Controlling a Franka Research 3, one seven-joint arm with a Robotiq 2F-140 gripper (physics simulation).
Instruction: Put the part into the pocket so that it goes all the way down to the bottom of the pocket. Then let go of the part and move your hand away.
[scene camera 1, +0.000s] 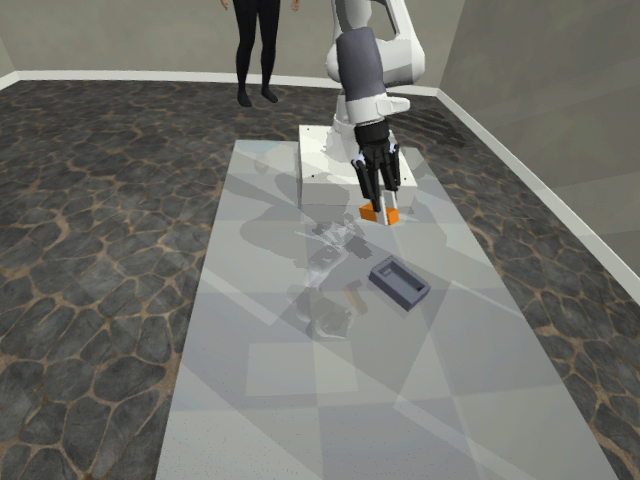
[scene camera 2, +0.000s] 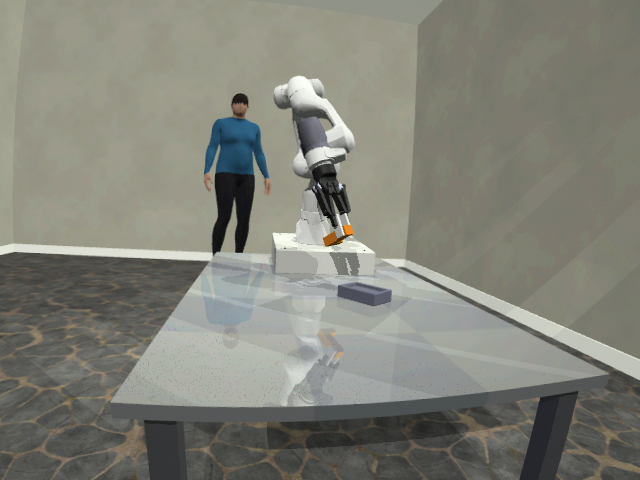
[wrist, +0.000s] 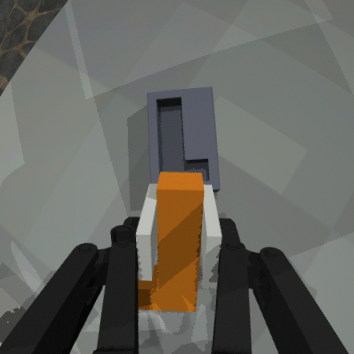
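Note:
The orange L-shaped part (scene camera 1: 369, 212) (scene camera 2: 331, 239) (wrist: 179, 280) is held in the air, tilted in scene camera 2. My gripper (scene camera 1: 387, 207) (scene camera 2: 342, 229) (wrist: 179, 202) is shut on its long bar; its short foot sticks out to the lower left in the wrist view. The grey-blue block (scene camera 1: 393, 293) (scene camera 2: 363, 296) (wrist: 201, 127) lies on the table, apart from the part. Its L-shaped pocket opens upward. In the wrist view the pocket's long slot is on the left and its short foot points right at the near end, partly hidden behind the part.
The glossy table (scene camera 1: 289, 439) (scene camera 2: 248, 382) shows reflections of the arm and part. The white robot base (scene camera 1: 330, 193) (scene camera 2: 294, 261) stands at the table's back, close behind the held part. A person (scene camera 1: 247, 46) (scene camera 2: 236, 149) stands behind the table, left of the arm.

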